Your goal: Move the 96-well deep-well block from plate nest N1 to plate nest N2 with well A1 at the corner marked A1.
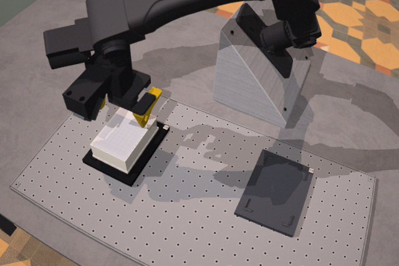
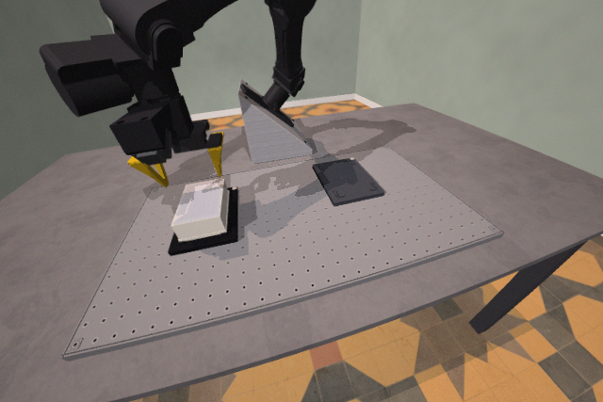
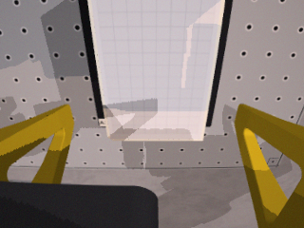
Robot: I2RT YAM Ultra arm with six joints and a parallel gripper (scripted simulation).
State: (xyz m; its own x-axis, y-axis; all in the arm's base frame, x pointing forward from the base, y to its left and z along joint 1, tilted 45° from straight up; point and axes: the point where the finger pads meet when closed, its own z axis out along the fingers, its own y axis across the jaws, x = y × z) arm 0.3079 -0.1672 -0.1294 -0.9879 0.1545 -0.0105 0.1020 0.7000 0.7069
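Right now my hand is 7 cm above the white 96-well deep-well block. The rest, counted from my hand: nest N2: 32 cm to the left, 10 cm below; then black plate nest N1: 10 cm below.
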